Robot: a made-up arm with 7 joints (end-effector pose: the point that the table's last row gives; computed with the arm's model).
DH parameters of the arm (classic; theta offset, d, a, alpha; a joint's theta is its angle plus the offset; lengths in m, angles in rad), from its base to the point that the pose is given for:
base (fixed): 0 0.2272 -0.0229 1.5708
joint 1: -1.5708 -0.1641 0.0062 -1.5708
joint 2: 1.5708 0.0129 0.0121 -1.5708
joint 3: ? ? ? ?
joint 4: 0 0.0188 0.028 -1.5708
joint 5: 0 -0.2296 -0.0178 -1.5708
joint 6: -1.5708 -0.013 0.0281 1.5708
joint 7: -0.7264 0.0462 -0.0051 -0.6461
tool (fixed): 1.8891 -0.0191 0 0
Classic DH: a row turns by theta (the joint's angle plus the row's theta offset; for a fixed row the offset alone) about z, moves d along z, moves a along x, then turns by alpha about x.
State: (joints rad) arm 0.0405 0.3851 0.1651 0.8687 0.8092 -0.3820 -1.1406
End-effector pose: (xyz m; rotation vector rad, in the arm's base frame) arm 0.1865 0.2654 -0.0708 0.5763 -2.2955 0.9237
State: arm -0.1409 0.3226 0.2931 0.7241 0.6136 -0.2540 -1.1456
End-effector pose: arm 0.0969 0.2752 -0.1204 0.7204 -1.8731 0.7583
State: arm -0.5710 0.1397 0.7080 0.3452 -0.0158 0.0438 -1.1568
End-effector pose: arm -0.1599 0.2503 -0.1235 0.8016 -0.6996 0.4488
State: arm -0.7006 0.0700 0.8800 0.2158 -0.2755 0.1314 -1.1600
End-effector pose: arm -0.2315 0.2235 -0.0890 0.7242 -0.3143 0.3960
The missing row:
joint 3: -1.5708 -0.1674 0.0093 1.5708
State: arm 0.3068 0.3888 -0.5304 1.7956 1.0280 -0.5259 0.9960
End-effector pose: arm 0.1813 0.0438 0.1222 2.2578 0.8997 0.8577
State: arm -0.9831 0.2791 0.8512 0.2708 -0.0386 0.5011 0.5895
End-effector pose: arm -0.2644 0.2877 -0.0295 -0.1441 -0.4513 1.6905
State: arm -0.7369 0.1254 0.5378 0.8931 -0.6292 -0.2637 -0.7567
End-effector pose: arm -0.1167 0.3067 -0.1095 -0.0236 -1.1630 -0.2873
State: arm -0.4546 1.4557 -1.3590 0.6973 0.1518 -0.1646 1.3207
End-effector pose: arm -0.1058 0.4857 0.0840 -0.9965 1.1006 0.6814
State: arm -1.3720 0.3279 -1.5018 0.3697 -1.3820 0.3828 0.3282
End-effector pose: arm -0.3726 0.2141 0.1217 -1.7135 1.9403 -1.1376
